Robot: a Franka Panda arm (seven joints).
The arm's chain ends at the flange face. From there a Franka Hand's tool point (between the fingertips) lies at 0.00 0.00 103.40 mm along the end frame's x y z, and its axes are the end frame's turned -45 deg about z.
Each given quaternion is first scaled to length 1.
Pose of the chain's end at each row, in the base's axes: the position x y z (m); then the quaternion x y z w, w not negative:
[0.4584 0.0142 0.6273 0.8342 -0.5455 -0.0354 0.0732]
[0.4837 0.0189 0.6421 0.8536 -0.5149 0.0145 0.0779]
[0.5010 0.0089 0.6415 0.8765 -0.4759 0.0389 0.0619]
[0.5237 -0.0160 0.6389 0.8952 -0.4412 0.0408 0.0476]
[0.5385 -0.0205 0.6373 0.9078 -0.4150 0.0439 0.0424]
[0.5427 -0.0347 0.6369 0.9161 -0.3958 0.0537 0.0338]
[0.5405 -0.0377 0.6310 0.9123 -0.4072 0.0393 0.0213]
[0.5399 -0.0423 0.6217 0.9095 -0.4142 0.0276 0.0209]
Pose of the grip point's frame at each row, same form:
[0.4440 0.0056 0.5253 0.9794 -0.1847 -0.0607 0.0541]
[0.4780 0.0036 0.5400 0.9857 -0.1490 -0.0164 0.0775]
[0.5020 -0.0061 0.5392 0.9919 -0.1042 0.0123 0.0721]
[0.5269 -0.0285 0.5363 0.9959 -0.0650 0.0195 0.0596]
[0.5431 -0.0322 0.5347 0.9975 -0.0360 0.0243 0.0560]
[0.5501 -0.0455 0.5343 0.9979 -0.0151 0.0367 0.0518]
[0.5461 -0.0450 0.5280 0.9986 -0.0271 0.0282 0.0347]
[0.5433 -0.0486 0.5185 0.9988 -0.0346 0.0175 0.0299]

